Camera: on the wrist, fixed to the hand. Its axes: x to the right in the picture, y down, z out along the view.
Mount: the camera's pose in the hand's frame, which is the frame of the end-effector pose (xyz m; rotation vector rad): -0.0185 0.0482 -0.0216 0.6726 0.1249 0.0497
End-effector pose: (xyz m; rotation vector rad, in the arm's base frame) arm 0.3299 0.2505 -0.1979 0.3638 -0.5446 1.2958
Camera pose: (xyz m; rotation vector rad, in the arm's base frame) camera 0.2838 0.2591 -0.2284 0.8198 0.0059 1.5185
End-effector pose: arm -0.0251 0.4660 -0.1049 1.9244 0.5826 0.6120
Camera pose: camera -0.0466 0.4499 -0.0558 2.5436 0.9045 0.6184
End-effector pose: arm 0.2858 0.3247 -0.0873 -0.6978 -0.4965 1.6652
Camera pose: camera 0.2680 0.2956 -0.1317 -0.3091 0.1785 1.6814
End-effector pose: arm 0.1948 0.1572 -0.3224 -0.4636 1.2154 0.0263
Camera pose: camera 0.1561 0.1973 -0.3273 0.1557 1.2740 -0.3641
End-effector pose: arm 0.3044 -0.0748 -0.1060 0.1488 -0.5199 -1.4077
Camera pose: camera 0.3557 -0.0530 -0.1105 0.7532 -0.8707 -1.1209
